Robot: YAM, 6 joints.
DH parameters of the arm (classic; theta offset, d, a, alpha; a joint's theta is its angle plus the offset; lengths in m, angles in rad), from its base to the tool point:
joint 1: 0 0.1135 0.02 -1.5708
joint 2: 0 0 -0.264 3.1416
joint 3: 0.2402 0 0.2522 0
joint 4: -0.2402 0 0.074 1.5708
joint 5: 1.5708 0 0 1.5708
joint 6: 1.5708 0.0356 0 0
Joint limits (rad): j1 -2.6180..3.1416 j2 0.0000..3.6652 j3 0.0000..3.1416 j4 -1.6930..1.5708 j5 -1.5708..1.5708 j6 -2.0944..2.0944
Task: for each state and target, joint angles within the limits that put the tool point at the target. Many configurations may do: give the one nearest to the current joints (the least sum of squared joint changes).
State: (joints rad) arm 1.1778 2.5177 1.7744 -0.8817 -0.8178 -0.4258
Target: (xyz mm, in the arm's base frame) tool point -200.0 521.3 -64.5
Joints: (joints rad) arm 1.8959 3.0558 2.3553 -0.3657 -0.7026 -0.4258
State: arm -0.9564 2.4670 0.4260 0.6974 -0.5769 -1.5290
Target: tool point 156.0 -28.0 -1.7
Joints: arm -0.3330 2.1008 0.1580 0.7440 -0.7605 -1.5290
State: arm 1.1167 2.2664 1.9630 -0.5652 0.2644 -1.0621
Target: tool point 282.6 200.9 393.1
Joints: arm 0.6510 1.6183 1.7422 -0.8802 0.3269 -1.0621
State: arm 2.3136 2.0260 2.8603 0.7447 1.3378 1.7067
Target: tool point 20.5 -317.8 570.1
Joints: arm 1.5257 1.1651 3.1416 1.0094 1.3577 1.7067
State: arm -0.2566 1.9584 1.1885 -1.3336 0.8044 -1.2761
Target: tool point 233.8 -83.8 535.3
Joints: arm -0.2397 1.4502 2.0663 -0.9342 0.8144 -1.2761
